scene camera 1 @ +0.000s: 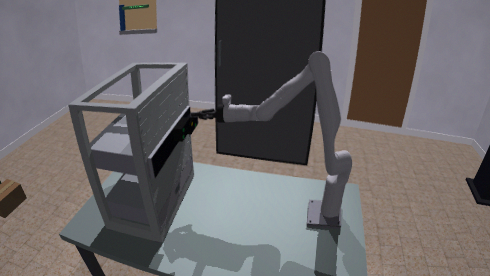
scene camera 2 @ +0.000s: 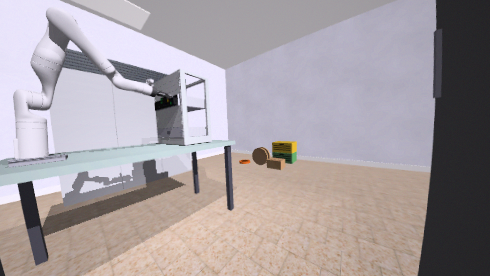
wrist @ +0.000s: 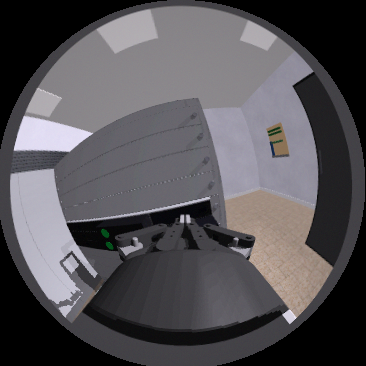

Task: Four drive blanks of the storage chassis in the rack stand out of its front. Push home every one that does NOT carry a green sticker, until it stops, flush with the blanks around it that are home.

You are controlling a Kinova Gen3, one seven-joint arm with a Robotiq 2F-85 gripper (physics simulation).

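Frame: origin at the arm's base, x ahead, y left, z up, level; millimetres.
Where they show: gripper, fingertip midpoint: (scene camera 1: 190,114) (scene camera 2: 172,97) (wrist: 184,220); arm's base, origin of the base link: (scene camera 1: 329,210) (scene camera 2: 33,157).
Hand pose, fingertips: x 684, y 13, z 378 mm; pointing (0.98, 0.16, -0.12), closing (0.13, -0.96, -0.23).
Each offset is from my fingertips to the top centre of the thing. "spot": to the spot under its first point. Level surfaces: height alone.
The black storage chassis @(spot: 38 mm down, 32 mm back, 275 mm left) (scene camera 1: 165,154) (scene camera 2: 162,105) (wrist: 82,232) spans the rack front, with a pale upper edge. Blanks stand out near its far end in scene camera 1. Green stickers show as two round spots, an upper one @(spot: 3 mm up, 43 mm back, 141 mm left) (wrist: 105,233) and a lower one @(spot: 25 mm down, 45 mm back, 148 mm left) (wrist: 109,245), left of the fingers in the wrist view. A small yellow mark @(spot: 25 mm down, 23 mm back, 30 mm left) (scene camera 1: 192,123) shows near the far end. My gripper (scene camera 1: 193,115) (wrist: 184,220) is shut and empty, its tips at the upper far part of the chassis front. Whether they touch a blank I cannot tell; the fingers hide the blanks behind them.
The rack (scene camera 1: 141,155) (scene camera 2: 183,117) stands on the table @(405 mm down) (scene camera 1: 235,200) (scene camera 2: 125,152), with grey panels (wrist: 135,160) above the chassis. The arm's base plate (scene camera 1: 315,212) is at the table's other side. A dark cabinet (scene camera 1: 267,65) (wrist: 332,175) stands beyond the table.
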